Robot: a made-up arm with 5 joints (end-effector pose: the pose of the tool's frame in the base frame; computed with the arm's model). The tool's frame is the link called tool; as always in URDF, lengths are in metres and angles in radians. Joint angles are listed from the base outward.
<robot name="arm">
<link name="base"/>
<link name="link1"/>
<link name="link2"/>
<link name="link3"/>
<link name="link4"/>
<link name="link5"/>
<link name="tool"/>
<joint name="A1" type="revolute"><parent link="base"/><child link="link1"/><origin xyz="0 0 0.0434"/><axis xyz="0 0 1"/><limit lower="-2.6" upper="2.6" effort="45" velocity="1.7"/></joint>
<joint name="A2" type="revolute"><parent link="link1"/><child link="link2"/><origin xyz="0.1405 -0.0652 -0.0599" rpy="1.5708 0 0"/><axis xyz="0 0 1"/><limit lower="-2.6" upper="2.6" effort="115" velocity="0.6"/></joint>
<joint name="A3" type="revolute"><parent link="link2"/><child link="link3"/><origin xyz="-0.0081 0.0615 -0.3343" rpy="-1.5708 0 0"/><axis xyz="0 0 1"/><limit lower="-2.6" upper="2.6" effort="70" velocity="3"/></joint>
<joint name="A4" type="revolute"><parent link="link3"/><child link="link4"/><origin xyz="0.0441 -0.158 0.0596" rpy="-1.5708 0 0"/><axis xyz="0 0 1"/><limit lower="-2.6" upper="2.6" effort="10" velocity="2"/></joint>
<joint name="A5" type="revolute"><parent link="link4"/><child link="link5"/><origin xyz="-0.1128 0.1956 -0.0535" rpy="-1.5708 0 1.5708"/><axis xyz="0 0 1"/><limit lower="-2.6" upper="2.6" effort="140" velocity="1.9"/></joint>
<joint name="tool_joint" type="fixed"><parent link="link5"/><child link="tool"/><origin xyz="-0.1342 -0.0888 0.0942" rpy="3.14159 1.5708 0"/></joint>
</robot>
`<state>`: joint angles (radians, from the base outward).
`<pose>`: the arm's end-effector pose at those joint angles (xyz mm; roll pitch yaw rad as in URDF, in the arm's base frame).
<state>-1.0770 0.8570 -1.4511 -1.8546 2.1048</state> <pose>-122.6 -138.2 -78.3 -0.1887 -0.6476 1.7085</pose>
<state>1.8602 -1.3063 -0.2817 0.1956 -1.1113</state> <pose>-84.4 159.2 255.0 -0.1827 1.2881 0.5016</pose>
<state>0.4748 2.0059 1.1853 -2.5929 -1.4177</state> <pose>-274.1 299.3 307.8 0.0600 0.5361 -1.4997</pose>
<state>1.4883 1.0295 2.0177 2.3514 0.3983</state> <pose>-416.4 -113.1 171.0 -2.6497 0.1056 0.7962</pose>
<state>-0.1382 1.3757 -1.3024 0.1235 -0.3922</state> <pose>42.1 379.0 -217.4 1.7300 -0.2365 -1.5313</pose>
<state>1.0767 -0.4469 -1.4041 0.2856 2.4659</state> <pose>-500.5 99.2 -56.9 -2.9330 0.3288 -0.4710</pose>
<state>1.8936 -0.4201 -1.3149 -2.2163 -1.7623</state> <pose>117.9 -72.8 133.6 -0.6776 -0.9132 -3.1293</pose>
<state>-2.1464 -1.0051 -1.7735 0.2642 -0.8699</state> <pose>333.2 -375.5 247.0 -0.1042 -0.0241 2.2353</pose>
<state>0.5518 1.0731 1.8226 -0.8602 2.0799</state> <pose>102.6 607.9 -65.3 -3.1395 -0.2208 2.9892</pose>
